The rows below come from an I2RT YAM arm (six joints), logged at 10 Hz.
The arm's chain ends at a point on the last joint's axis. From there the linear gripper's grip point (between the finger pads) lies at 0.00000 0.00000 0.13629 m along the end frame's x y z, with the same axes.
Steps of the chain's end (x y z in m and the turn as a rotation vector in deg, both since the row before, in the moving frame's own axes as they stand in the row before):
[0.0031 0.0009 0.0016 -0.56 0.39 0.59]
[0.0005 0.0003 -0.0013 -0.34 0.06 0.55]
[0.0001 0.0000 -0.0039 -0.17 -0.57 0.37]
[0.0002 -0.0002 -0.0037 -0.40 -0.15 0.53]
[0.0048 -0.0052 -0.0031 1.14 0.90 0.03]
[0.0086 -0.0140 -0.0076 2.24 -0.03 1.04]
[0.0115 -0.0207 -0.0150 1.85 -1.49 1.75]
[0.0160 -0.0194 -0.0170 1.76 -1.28 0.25]
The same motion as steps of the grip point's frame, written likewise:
[0.0040 0.0022 0.0016 -0.56 0.39 0.59]
[0.0006 0.0011 -0.0013 -0.34 0.06 0.55]
[-0.0013 0.0004 -0.0039 -0.17 -0.57 0.37]
[-0.0002 0.0007 -0.0037 -0.40 -0.15 0.53]
[0.0069 -0.0079 -0.0031 1.14 0.90 0.03]
[0.0086 -0.0193 -0.0077 2.24 -0.03 1.04]
[0.0080 -0.0252 -0.0151 1.85 -1.49 1.75]
[0.0130 -0.0236 -0.0171 1.76 -1.28 0.25]

